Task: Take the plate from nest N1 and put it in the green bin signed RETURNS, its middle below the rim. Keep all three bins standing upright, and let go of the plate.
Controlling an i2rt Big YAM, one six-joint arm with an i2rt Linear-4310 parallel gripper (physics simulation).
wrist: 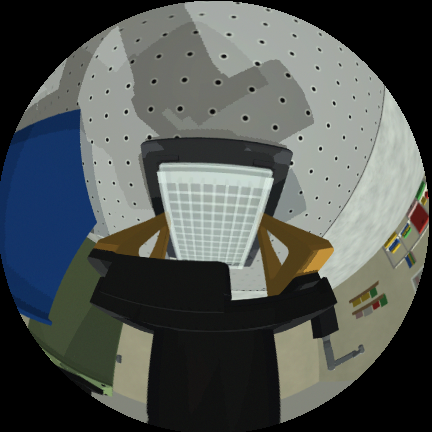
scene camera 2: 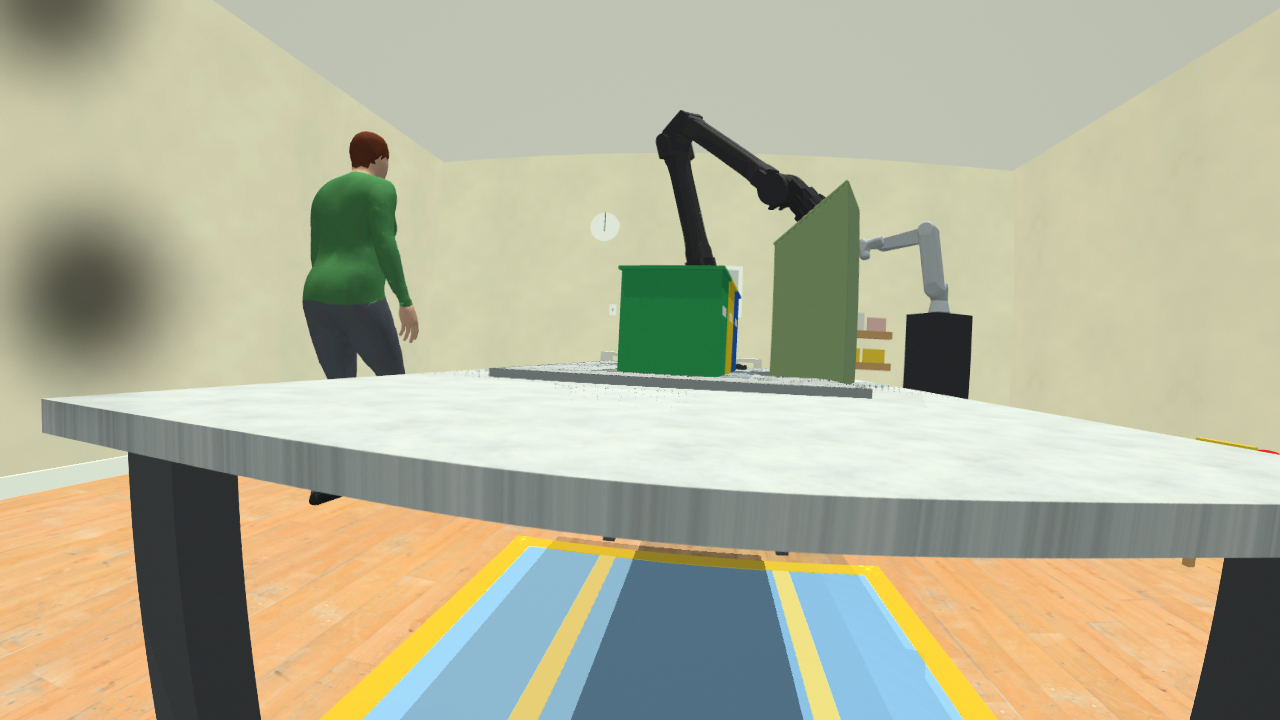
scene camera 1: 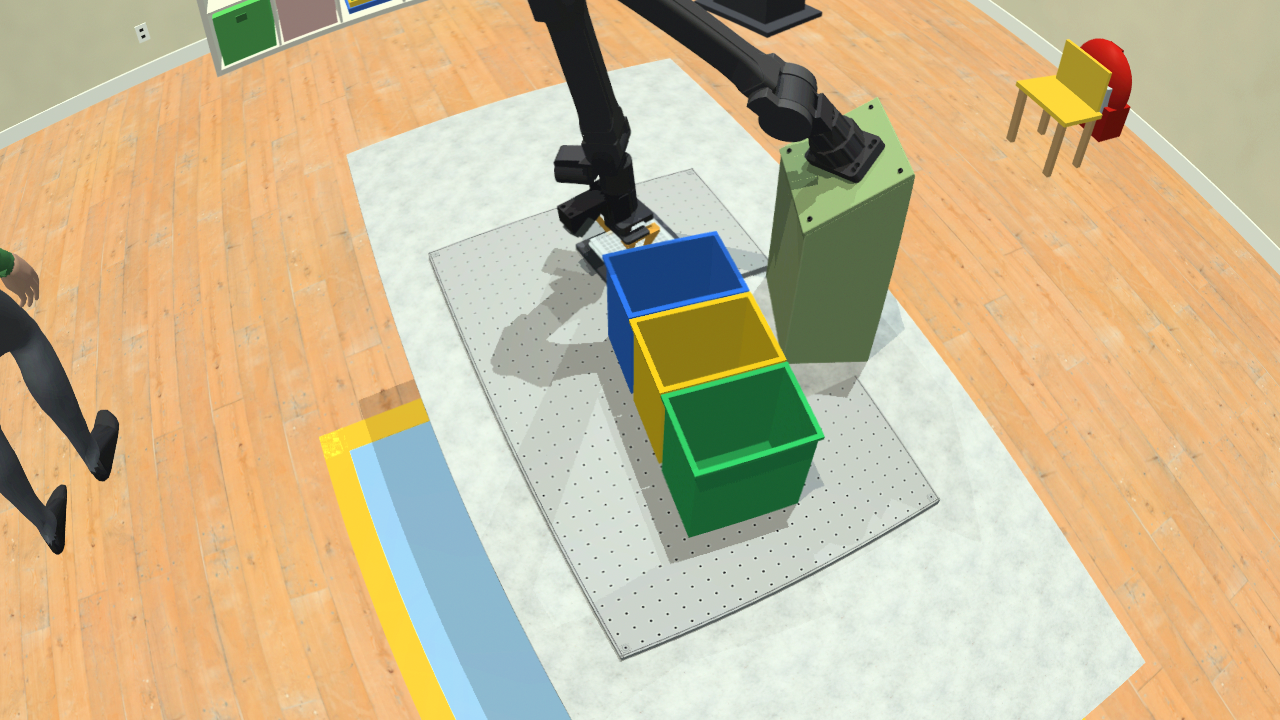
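Pixels of known places: gripper, fingertip midpoint: point(wrist: 213, 216) point(scene camera 1: 626, 247); arm's base at its link origin: point(scene camera 2: 822, 222) point(scene camera 1: 847, 153).
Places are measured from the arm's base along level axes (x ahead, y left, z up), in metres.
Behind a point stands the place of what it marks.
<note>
The pale, clear gridded plate point(scene camera 1: 605, 243) {x 0.178, y -0.341, z -0.324 m} point(wrist: 215, 210) {x 0.165, y -0.323, z -0.325 m} lies flat in a dark nest point(scene camera 1: 588, 259) {x 0.214, y -0.345, z -0.340 m} point(wrist: 212, 146) {x 0.213, y -0.328, z -0.338 m} behind the blue bin; no N1 label is readable. My gripper point(scene camera 1: 631, 236) {x 0.150, y -0.318, z -0.336 m} point(wrist: 213, 216) {x 0.150, y -0.318, z -0.336 m} points down over it, its orange fingers shut against the plate's two sides. The green bin point(scene camera 1: 742, 501) {x 0.406, y 0.177, z -0.286 m} point(scene camera 2: 671, 322) {x 0.391, y 0.185, z -0.264 m} stands upright, nearest the board's front; its RETURNS sign does not show. The yellow bin point(scene camera 1: 707, 344) {x 0.261, y -0.030, z -0.256 m} point(scene camera 2: 729, 331) {x 0.243, y 0.064, z -0.267 m} stands upright in the middle, and the blue bin point(scene camera 1: 675, 273) {x 0.205, y -0.151, z -0.238 m} point(wrist: 40, 215) {x 0.225, y -0.163, z -0.271 m} stands upright close beside the nest.
The bins stand in a row on the perforated board point(scene camera 1: 760, 573) {x 0.444, y 0.261, z -0.349 m}. The green pedestal point(scene camera 1: 836, 286) {x 0.085, y 0.069, z -0.179 m} point(scene camera 2: 814, 304) {x 0.068, y 0.086, z -0.202 m} point(wrist: 75, 300) {x 0.070, y -0.044, z -0.220 m} carries the arm and stands right of the bins. Another dark edge point(scene camera 1: 753, 270) {x 0.017, y -0.138, z -0.352 m} shows between the blue bin and the pedestal. A person point(scene camera 2: 353, 241) stands beyond the table.
</note>
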